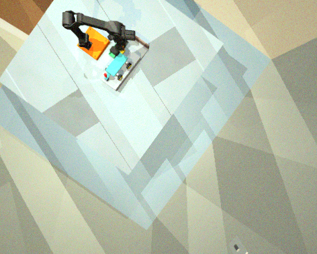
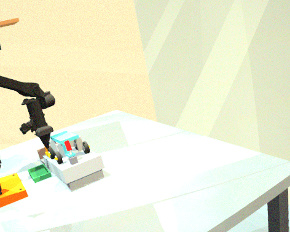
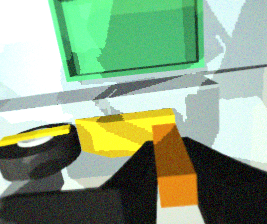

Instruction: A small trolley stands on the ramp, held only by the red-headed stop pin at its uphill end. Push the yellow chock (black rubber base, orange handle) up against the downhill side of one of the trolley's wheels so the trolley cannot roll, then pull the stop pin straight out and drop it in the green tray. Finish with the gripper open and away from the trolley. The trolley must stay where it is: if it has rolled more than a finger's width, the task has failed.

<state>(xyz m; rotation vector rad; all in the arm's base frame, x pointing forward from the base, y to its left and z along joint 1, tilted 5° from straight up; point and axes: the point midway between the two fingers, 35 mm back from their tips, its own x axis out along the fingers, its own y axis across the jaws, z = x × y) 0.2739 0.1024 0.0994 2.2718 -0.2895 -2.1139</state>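
My gripper tip is now 2 cm to the left of the yellow chock and 1 cm above it. The rest, counted from my gripper tip: grey ramp: 13 cm to the right, 4 cm below, 4 cm ahead; then green tray: 10 cm below, 7 cm behind, 2 cm to the right; then cyan trolley: 13 cm to the right, 4 cm ahead, 2 cm above.
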